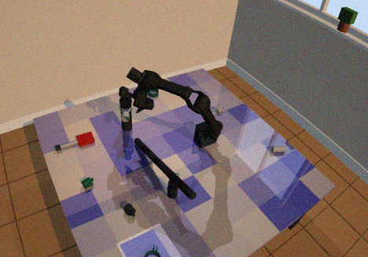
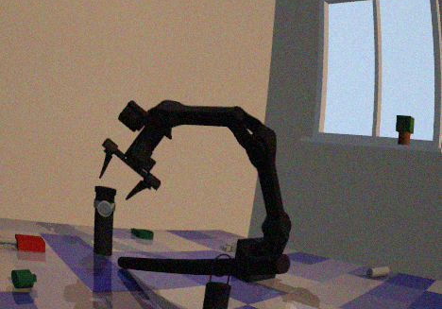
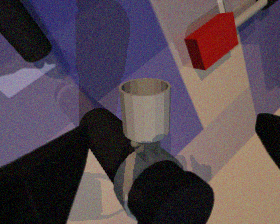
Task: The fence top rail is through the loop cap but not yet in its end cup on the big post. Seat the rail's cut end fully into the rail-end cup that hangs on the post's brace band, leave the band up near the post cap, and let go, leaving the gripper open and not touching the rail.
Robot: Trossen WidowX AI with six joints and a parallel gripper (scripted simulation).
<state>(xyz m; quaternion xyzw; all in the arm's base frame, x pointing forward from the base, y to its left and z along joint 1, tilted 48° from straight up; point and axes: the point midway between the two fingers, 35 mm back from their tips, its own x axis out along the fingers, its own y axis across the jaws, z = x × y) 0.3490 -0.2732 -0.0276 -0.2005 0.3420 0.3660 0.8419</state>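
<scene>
Now: the cup 1 cm ahead of my gripper tip, 3 cm to the right of it and 6 cm below it. Also, from my gripper tip: green fitting: 31 cm ahead, 19 cm to the left, 20 cm below; handle: 31 cm ahead, 10 cm to the right, 20 cm below; pale brace band: 1 cm behind, 6 cm to the right, 6 cm below.
</scene>
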